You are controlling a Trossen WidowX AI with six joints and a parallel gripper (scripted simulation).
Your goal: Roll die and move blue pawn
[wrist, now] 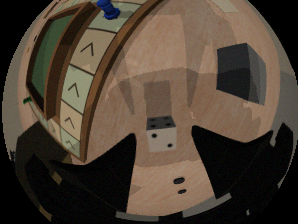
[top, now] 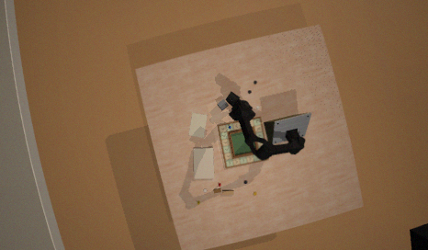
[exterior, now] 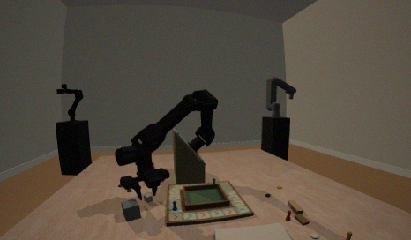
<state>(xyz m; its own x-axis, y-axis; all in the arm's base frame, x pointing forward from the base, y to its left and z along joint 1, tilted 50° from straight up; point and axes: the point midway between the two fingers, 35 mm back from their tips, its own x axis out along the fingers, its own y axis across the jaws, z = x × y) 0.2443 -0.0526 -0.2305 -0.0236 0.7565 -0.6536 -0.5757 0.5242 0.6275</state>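
My gripper tip is 90 mm short of the blue pawn, 100 mm to the right of it and 10 mm below it. From my gripper tip the other things lie so: grey die right at my gripper tip; then green pawn 90 mm behind, 290 mm to the left, 10 mm above; then green tray 20 mm ahead, 220 mm to the left, 10 mm below.
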